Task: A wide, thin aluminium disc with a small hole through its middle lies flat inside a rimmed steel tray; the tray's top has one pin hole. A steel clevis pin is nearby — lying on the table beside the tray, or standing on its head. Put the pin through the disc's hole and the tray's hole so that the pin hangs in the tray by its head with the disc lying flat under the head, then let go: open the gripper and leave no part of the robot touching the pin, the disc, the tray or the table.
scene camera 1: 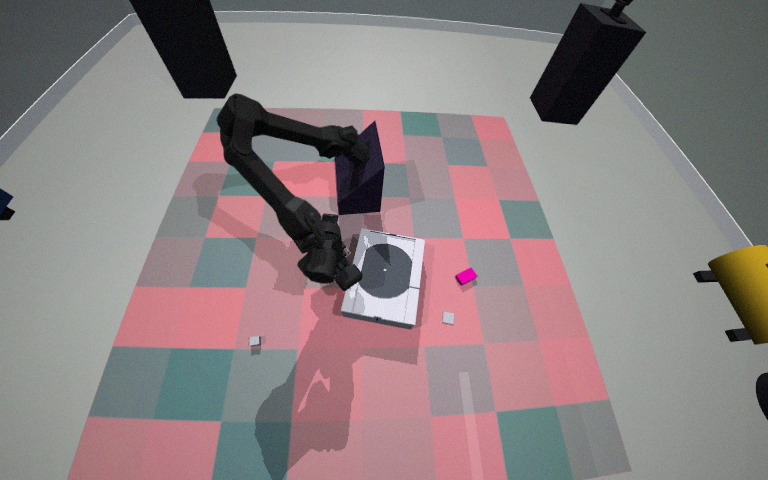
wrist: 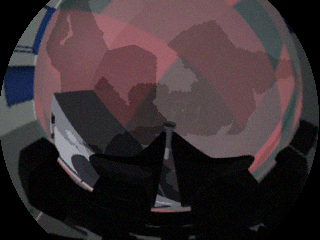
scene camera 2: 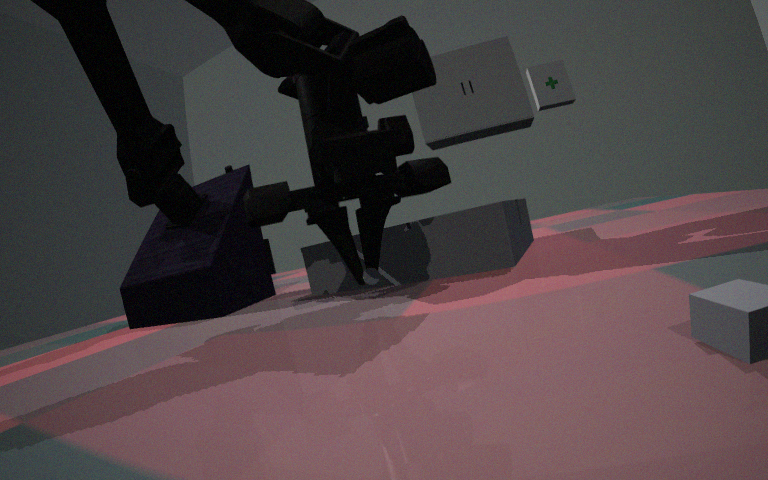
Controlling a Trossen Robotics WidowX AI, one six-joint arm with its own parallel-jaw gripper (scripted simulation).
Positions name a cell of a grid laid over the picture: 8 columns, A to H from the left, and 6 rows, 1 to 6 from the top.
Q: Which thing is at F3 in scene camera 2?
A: A steel tray.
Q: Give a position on a steel tray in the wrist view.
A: C4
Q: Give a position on a steel tray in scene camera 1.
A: E4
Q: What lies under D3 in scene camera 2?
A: The gripper.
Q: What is the gripper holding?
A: A steel clevis pin.
